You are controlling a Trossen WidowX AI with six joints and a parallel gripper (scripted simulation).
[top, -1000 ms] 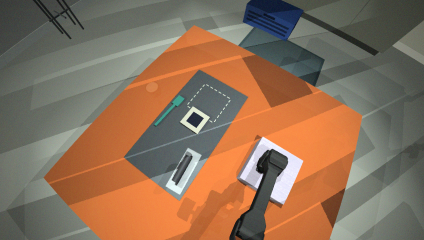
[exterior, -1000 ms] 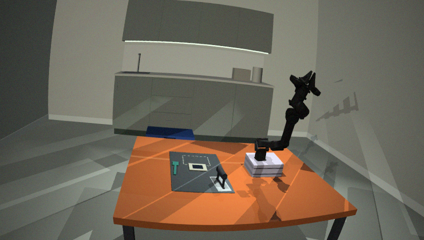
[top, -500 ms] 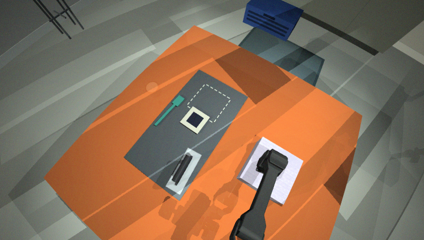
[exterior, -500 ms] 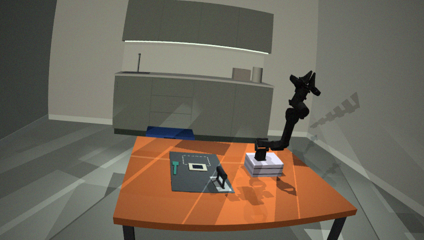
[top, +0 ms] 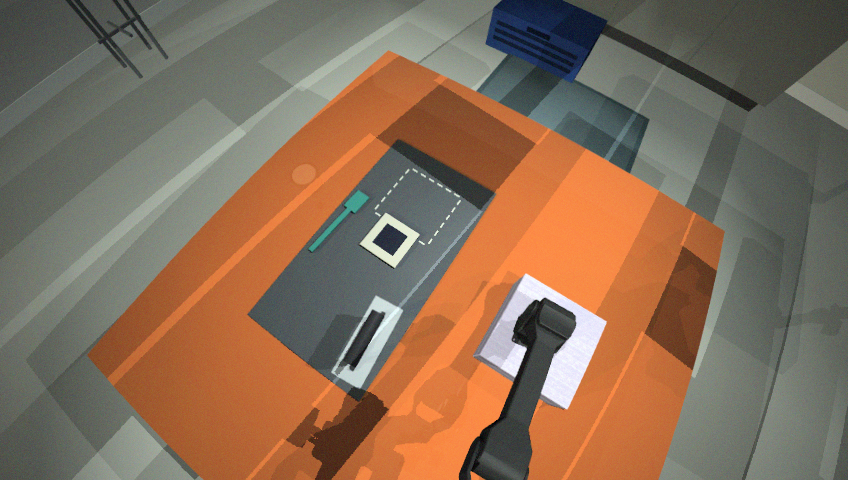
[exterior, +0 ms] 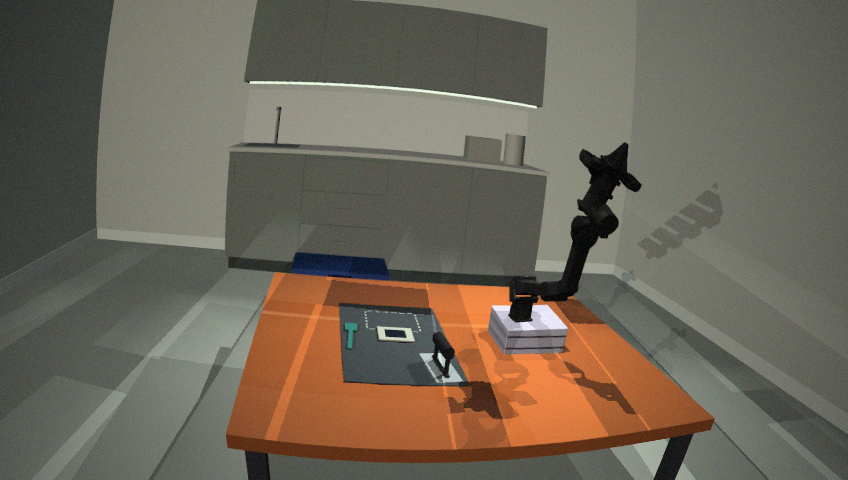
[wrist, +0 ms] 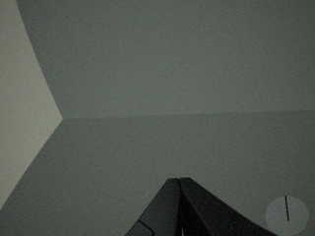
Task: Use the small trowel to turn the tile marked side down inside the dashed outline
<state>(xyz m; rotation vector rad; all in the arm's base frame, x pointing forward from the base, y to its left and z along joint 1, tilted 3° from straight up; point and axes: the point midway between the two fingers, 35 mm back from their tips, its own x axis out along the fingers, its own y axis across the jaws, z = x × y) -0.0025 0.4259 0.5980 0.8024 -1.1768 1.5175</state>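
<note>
My gripper tip is 660 mm above the trowel, 320 mm to the left of it and 300 mm short of it. The rest, counted from my gripper tip: tile (700 mm below, 550 mm to the right, 380 mm ahead); then grey mat (720 mm below, 510 mm to the right, 390 mm ahead); then teal spatula-like tool (700 mm below, 550 mm to the right, 520 mm ahead).
</note>
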